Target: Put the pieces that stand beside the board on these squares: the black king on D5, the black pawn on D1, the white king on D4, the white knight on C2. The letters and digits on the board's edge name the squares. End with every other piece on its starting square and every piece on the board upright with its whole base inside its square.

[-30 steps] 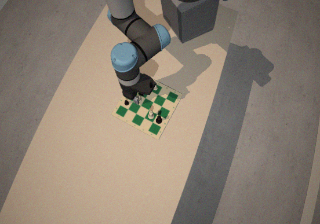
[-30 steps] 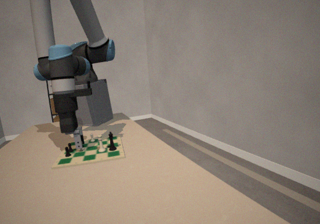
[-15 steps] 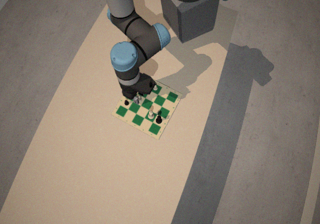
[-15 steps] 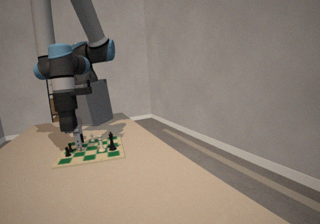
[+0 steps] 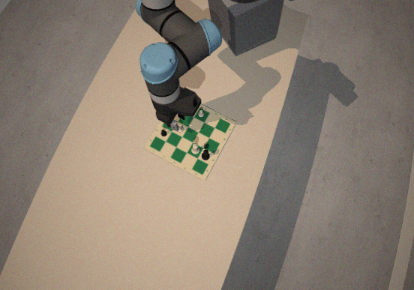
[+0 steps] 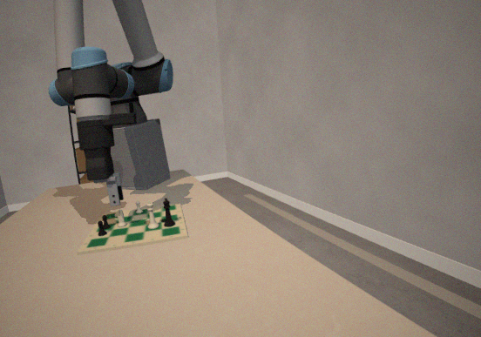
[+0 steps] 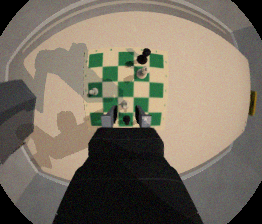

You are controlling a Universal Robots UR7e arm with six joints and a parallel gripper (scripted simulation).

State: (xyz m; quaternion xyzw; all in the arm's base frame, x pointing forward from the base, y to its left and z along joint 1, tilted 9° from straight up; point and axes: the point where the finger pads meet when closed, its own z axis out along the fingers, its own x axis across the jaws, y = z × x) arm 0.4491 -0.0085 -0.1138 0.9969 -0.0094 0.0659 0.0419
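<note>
Now: hand 60 mm above the white knight. From my hand the other things lie so: board: 80 mm below, 40 mm to the left; then small white piece: 80 mm behind, 60 mm below, 40 mm to the left; then white king: 80 mm to the left, 40 mm below, 40 mm ahead.
</note>
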